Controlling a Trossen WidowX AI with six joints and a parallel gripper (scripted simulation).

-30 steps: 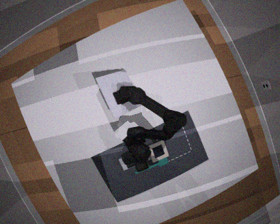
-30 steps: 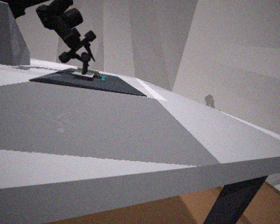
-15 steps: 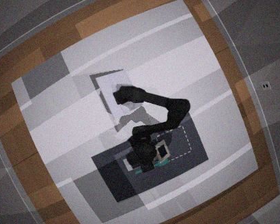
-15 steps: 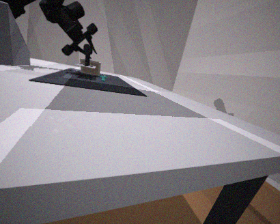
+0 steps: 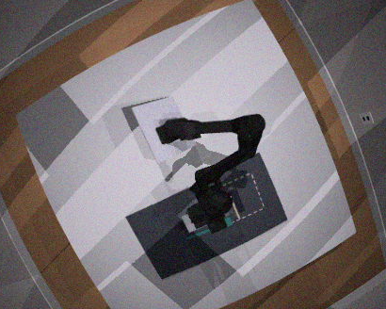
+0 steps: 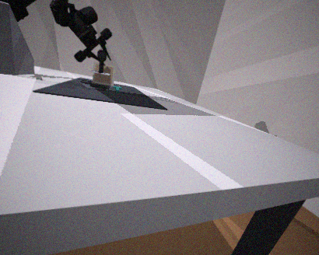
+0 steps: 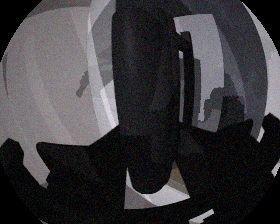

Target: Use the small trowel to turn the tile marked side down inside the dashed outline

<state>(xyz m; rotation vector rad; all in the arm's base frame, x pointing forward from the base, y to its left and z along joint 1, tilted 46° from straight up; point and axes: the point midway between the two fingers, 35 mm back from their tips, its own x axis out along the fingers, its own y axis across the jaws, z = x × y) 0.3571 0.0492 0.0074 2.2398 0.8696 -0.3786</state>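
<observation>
My gripper tip is now 13 cm above the dark mat, 3 cm to the left of it and 2 cm short of it. Round my gripper tip: tile: 9 cm to the left, 6 cm below, 2 cm behind; then trowel: 3 cm behind, 1 cm below.
</observation>
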